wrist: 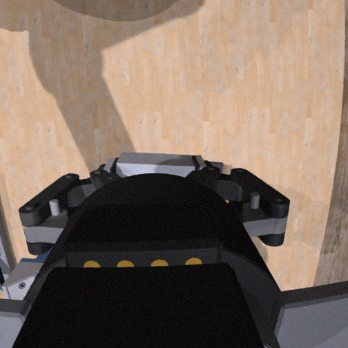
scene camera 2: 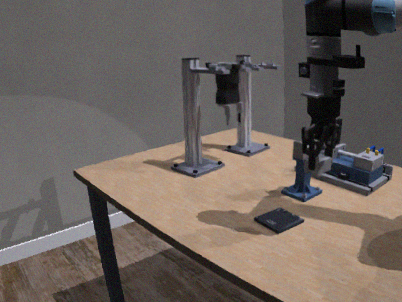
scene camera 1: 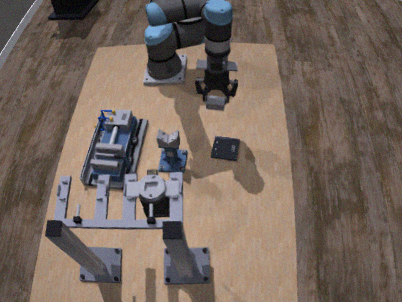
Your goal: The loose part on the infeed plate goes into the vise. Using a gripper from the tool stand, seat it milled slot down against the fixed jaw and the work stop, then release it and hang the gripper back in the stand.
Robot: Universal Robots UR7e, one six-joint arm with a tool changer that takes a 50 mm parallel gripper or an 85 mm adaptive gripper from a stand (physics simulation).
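Where they show: arm's base at its link origin: (scene camera 1: 164, 67).
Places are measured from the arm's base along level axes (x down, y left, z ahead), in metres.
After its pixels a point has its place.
Note:
My gripper (scene camera 1: 216, 96) (scene camera 2: 321, 156) (wrist: 159, 169), the black adaptive one, is shut on the loose part (scene camera 1: 215, 104) {y 0.292, x -0.148, z 0.291 m} (wrist: 157, 160), a light grey block. It holds the part raised above the table, behind the infeed plate in scene camera 1. The milled slot cannot be made out. The dark infeed plate (scene camera 1: 225, 148) {y 0.339, x 0.015, z 0.346 m} (scene camera 2: 279, 220) {y 0.344, x 0.015, z 0.334 m} bears no part. The vise (scene camera 1: 126, 139) {y -0.003, x -0.036, z 0.418 m} (scene camera 2: 350, 170) {y 0.002, x -0.026, z 0.381 m}, blue and grey, stands at the left in scene camera 1, its two jaws apart. The tool stand (scene camera 1: 110, 223) {y 0.173, x -0.319, z 0.825 m} (scene camera 2: 191, 115) {y 0.337, x -0.164, z 0.791 m} holds the other gripper (scene camera 1: 152, 189) (scene camera 2: 227, 89) in one bay.
A blue pedestal (scene camera 1: 172, 159) {y 0.177, x -0.015, z 0.449 m} (scene camera 2: 302, 180) {y 0.185, x -0.025, z 0.421 m} with a grey V-shaped top stands between the vise and the infeed plate. The tool stand's two tall posts rise from the table at the front in scene camera 1. Blue and yellow fittings (scene camera 1: 104, 118) {y -0.099, x -0.085, z 0.377 m} sit by the vise.

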